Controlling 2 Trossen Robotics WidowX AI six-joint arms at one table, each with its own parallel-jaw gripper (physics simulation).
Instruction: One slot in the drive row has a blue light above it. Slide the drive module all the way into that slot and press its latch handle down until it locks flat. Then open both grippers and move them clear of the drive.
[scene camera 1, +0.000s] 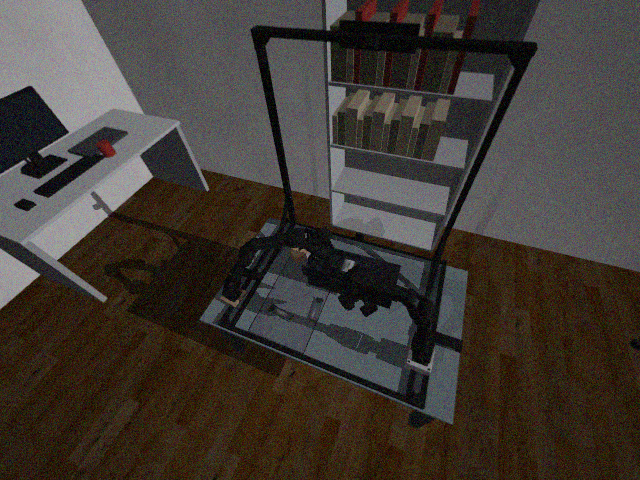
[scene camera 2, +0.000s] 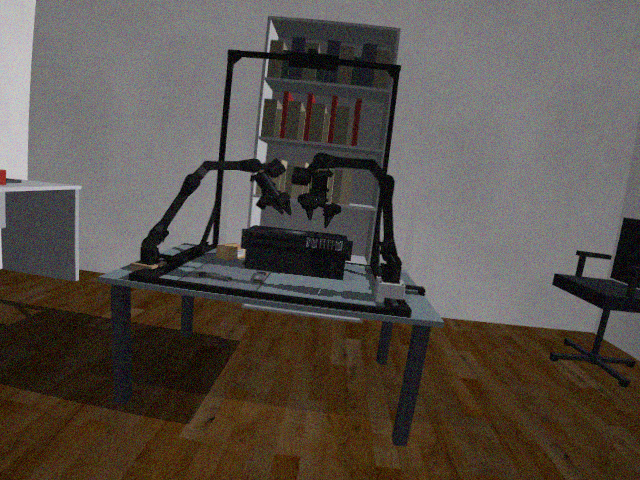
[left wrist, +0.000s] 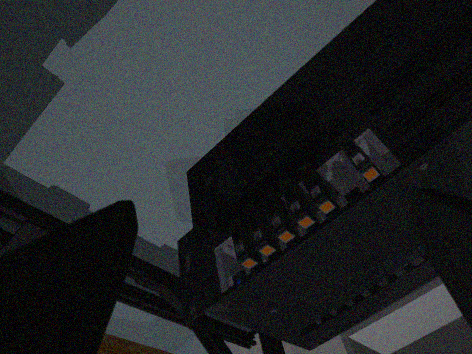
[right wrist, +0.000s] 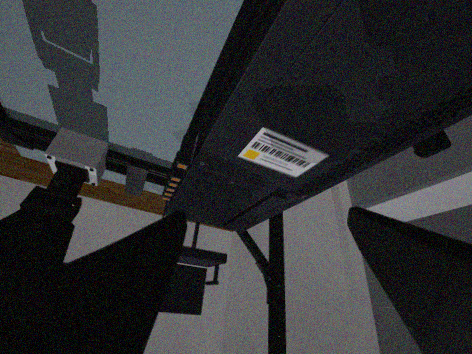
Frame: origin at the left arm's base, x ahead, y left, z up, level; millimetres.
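Where they show: left gripper, fingertip midpoint: (scene camera 2: 317, 223) (left wrist: 273, 208) (right wrist: 46, 215); right gripper, fingertip midpoint: (scene camera 1: 338, 261) (scene camera 2: 286, 214) (right wrist: 266, 217); left arm's base, origin of the base link: (scene camera 1: 420, 356) (scene camera 2: 390, 280) (right wrist: 73, 171); right arm's base, origin of the base link: (scene camera 1: 233, 294) (scene camera 2: 149, 262).
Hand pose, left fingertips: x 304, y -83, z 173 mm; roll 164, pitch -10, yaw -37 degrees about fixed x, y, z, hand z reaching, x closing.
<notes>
Each offset is from my left fingertips to the top centre of the thing. "spot": to the spot under its first point. Level surfaces: height alone.
The black drive chassis @(91 mm ahead, 179 mm right, 70 mm down) (scene camera 1: 379, 273) (scene camera 2: 289, 258) (left wrist: 300, 285) (right wrist: 225, 175) stands on the table. Its drive row @(spot: 26 mm back, 209 mm right, 110 mm down) (scene camera 2: 324, 243) shows in the left wrist view with several orange lights. One blue light @(spot: 90 mm back, 114 mm right, 73 mm down) (left wrist: 238, 282) glows near the row's left end there, beside a pale grey front panel (left wrist: 226, 260). It is too dark to tell whether that slot's module is fully in or its latch flat. My left gripper (scene camera 1: 357, 308) (scene camera 2: 318, 219) (left wrist: 273, 208) is open and empty, above and in front of the chassis. My right gripper (scene camera 2: 279, 209) (right wrist: 266, 217) is open and empty above the chassis top.
A white barcode label @(spot: 120 mm ahead, 170 mm right, 70 mm down) (right wrist: 284, 151) lies on the chassis top. A small tan box @(423 mm ahead, 257 mm right, 184 mm down) (scene camera 1: 298, 253) (scene camera 2: 227, 251) stands beside the chassis. A black frame @(spot: 569 mm ahead, 441 mm right, 469 mm up) (scene camera 1: 273, 118) (scene camera 2: 224, 113) rises around the table @(246 mm down) (scene camera 1: 452, 397) (scene camera 2: 426, 313). A bookshelf (scene camera 1: 333, 196) stands behind.
</notes>
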